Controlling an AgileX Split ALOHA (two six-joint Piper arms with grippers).
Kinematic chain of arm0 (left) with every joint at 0, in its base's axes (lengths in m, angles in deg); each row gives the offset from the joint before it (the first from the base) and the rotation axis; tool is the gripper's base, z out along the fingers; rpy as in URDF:
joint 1: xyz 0 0 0.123 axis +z
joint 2: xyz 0 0 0 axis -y
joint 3: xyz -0.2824 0 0.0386 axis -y
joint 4: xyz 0.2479 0 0.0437 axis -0.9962 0 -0.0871
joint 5: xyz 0 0 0 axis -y
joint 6: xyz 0.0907 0 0.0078 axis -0.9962 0 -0.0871
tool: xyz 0 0 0 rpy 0 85 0
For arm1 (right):
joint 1: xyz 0 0 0.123 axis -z
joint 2: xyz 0 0 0 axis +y
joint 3: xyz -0.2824 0 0.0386 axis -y
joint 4: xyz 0.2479 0 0.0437 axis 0.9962 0 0.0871
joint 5: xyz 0 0 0 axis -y
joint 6: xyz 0.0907 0 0.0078 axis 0.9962 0 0.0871
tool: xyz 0 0 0 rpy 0 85 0
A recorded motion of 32 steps. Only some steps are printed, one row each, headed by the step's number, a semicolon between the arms.
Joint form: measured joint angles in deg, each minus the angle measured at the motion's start. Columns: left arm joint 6, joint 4, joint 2, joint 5, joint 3, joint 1; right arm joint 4, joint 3, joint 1, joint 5, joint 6, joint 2.
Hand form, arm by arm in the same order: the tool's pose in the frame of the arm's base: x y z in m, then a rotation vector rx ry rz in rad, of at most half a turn. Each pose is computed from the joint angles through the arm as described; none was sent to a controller.
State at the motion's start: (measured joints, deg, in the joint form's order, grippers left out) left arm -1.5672 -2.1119 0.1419 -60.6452 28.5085 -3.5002; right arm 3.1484 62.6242 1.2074 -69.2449 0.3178 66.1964
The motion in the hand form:
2: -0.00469 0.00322 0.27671 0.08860 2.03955 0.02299; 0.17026 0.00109 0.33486 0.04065 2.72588 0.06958
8: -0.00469 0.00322 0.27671 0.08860 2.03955 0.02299; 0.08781 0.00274 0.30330 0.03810 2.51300 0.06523
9: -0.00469 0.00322 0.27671 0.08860 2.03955 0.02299; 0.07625 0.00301 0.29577 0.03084 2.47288 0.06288
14: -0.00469 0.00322 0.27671 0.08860 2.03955 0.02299; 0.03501 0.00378 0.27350 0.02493 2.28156 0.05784
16: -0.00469 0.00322 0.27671 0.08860 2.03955 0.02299; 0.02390 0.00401 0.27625 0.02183 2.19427 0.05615
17: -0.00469 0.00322 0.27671 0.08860 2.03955 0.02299; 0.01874 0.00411 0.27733 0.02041 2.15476 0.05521
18: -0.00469 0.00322 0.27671 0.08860 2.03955 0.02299; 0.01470 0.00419 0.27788 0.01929 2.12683 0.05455
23: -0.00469 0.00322 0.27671 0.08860 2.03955 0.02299; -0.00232 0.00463 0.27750 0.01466 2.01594 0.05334
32: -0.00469 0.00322 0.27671 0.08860 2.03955 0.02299; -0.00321 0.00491 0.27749 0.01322 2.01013 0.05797
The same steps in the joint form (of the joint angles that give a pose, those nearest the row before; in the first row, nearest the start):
2: 0.00 0.00 0.00 0.00 0.00 0.00; 0.00 -6.44 0.00 0.07 -0.32 -7.91
8: 0.00 0.00 0.00 0.00 0.00 0.00; 0.09 -23.77 0.00 6.15 -0.32 -31.37
9: 0.00 0.00 0.00 0.00 0.00 0.00; 0.14 -26.51 0.00 7.16 -0.63 -35.40
14: 0.00 0.00 0.00 0.00 0.00 0.00; 0.14 -34.24 0.00 9.48 -0.63 -51.78
16: 0.00 0.00 0.00 0.00 0.00 0.00; 0.16 -34.29 0.00 10.10 -0.63 -56.22
17: 0.00 0.00 0.00 0.00 0.00 0.00; 0.16 -34.29 0.00 10.36 -0.63 -58.23
18: 0.00 0.00 0.00 0.00 0.00 0.00; 0.16 -34.29 0.00 10.44 -0.63 -59.75
23: 0.00 0.00 0.00 0.00 0.00 0.00; 0.22 -34.54 0.00 10.55 -0.63 -66.24
32: 0.00 0.00 0.00 0.00 0.00 0.00; 0.42 -34.54 -0.06 10.56 -0.63 -66.57

